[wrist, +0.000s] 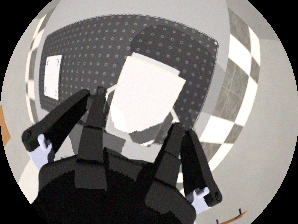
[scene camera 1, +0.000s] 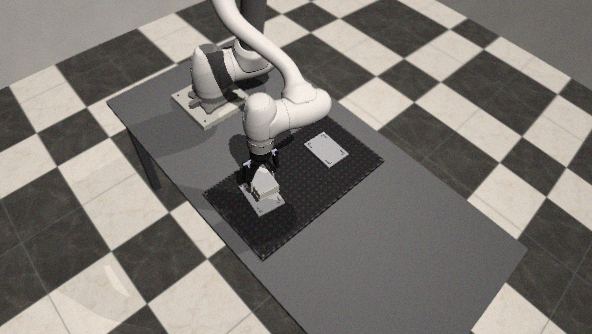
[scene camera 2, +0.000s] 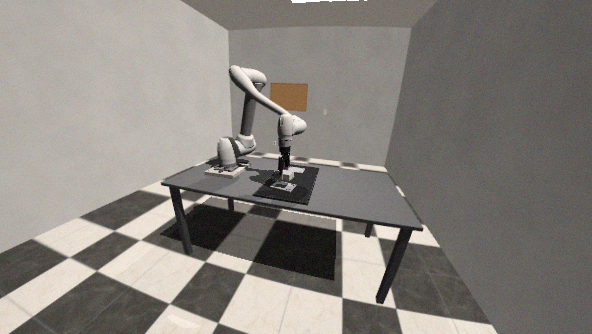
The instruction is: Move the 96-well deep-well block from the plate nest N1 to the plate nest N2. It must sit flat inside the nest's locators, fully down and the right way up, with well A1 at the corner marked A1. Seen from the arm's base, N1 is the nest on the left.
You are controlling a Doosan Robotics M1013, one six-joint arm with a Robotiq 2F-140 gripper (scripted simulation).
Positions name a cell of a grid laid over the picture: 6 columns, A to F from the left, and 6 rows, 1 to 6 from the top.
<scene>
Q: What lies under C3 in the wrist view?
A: A white 96-well deep-well block.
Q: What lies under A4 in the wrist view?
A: The gripper.
</scene>
